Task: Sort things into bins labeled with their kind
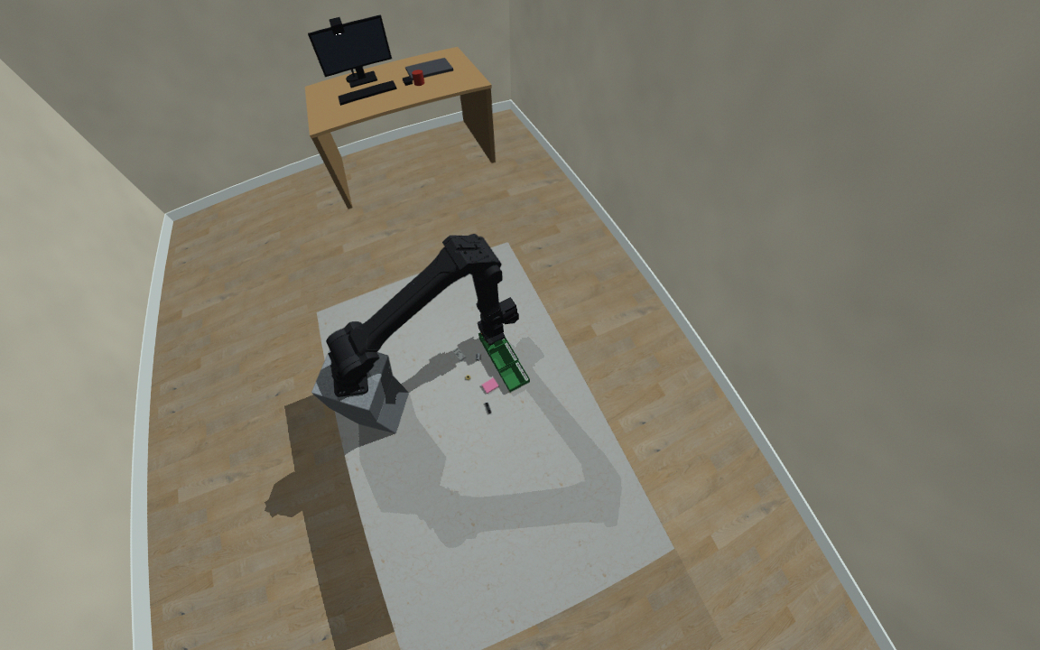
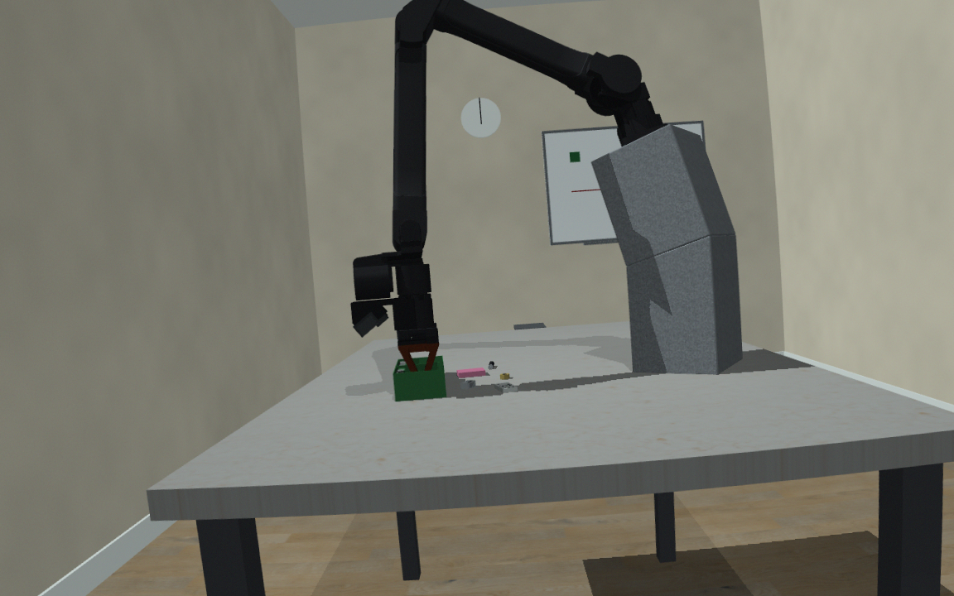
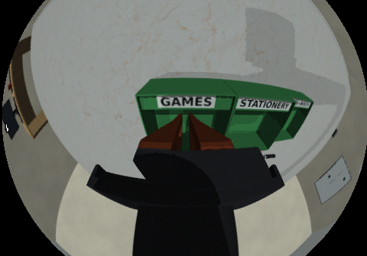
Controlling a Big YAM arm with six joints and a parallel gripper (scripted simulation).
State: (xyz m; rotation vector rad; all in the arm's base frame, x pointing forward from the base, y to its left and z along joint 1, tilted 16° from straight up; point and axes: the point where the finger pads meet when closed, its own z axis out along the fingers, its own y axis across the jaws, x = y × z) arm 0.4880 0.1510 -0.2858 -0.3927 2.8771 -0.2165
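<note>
My gripper is now 12 cm to the left of the brass nut, 12 cm past it and 2 cm above it. Round my hand: grey-white piece 7 cm behind, 5 cm to the right, 2 cm below; pink eraser 17 cm to the right, 5 cm behind, 2 cm below; white domino 14 cm behind, 2 cm to the right, 2 cm below.
</note>
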